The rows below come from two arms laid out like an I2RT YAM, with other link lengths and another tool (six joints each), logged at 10 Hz.
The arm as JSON. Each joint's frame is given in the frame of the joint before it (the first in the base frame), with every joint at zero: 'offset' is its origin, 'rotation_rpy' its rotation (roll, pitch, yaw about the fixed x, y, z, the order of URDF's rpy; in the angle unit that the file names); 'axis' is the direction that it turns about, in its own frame. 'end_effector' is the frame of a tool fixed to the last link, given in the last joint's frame.
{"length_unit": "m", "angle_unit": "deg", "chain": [
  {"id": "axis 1", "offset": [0.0, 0.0, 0.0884], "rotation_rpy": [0.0, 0.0, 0.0], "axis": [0.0, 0.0, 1.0]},
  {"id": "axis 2", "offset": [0.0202, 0.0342, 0.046], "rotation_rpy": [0.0, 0.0, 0.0], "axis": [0.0, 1.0, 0.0]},
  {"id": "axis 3", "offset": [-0.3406, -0.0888, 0.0], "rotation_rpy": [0.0, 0.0, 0.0], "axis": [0.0, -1.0, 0.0]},
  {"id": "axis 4", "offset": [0.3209, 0.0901, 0.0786], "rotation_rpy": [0.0, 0.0, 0.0], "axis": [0.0, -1.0, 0.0]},
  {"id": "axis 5", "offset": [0.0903, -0.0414, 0.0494], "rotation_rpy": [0.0, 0.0, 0.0], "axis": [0.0, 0.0, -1.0]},
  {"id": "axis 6", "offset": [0.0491, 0.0, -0.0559], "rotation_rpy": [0.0, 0.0, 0.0], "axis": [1.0, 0.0, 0.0]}
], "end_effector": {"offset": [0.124, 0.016, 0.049], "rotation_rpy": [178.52, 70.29, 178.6]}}
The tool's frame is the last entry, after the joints.
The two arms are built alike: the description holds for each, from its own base.
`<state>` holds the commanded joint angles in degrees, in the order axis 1, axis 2, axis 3, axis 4, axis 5, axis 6, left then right.
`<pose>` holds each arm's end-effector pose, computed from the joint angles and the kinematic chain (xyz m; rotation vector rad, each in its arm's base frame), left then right.
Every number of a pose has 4 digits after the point. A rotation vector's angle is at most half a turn.
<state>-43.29 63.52 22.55 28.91 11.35 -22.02 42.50 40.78 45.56 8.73 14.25 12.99</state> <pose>0.3077 -0.3000 0.2647 0.7055 2.1228 -0.9290 0.2635 0.1817 0.5661 -0.2533 1.6960 0.6549</pose>
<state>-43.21 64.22 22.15 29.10 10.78 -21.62 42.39 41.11 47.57 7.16 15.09 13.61</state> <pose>0.3094 -0.2988 0.2569 0.7014 2.1382 -0.9098 0.2638 0.1771 0.5770 -0.2305 1.6970 0.6570</pose>
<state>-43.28 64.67 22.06 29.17 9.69 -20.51 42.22 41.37 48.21 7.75 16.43 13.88</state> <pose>0.3113 -0.2978 0.2538 0.7006 2.1414 -0.8763 0.2652 0.1715 0.5841 -0.1974 1.6837 0.6539</pose>
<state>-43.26 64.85 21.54 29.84 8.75 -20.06 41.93 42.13 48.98 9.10 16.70 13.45</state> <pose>0.3124 -0.2950 0.2509 0.6906 2.1410 -0.8564 0.2666 0.1700 0.5930 -0.1862 1.6611 0.6499</pose>
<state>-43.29 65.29 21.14 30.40 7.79 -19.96 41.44 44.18 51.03 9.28 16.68 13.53</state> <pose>0.3140 -0.2929 0.2466 0.6772 2.1473 -0.8406 0.2740 0.1730 0.6027 -0.1779 1.6581 0.6463</pose>
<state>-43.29 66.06 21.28 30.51 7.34 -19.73 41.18 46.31 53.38 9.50 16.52 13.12</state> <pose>0.3163 -0.2934 0.2430 0.6741 2.1560 -0.8279 0.2802 0.1775 0.6146 -0.1787 1.6500 0.6403</pose>
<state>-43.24 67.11 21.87 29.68 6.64 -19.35 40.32 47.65 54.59 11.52 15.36 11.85</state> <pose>0.3203 -0.2941 0.2375 0.6701 2.1781 -0.8043 0.2824 0.1788 0.6273 -0.1897 1.6147 0.6298</pose>
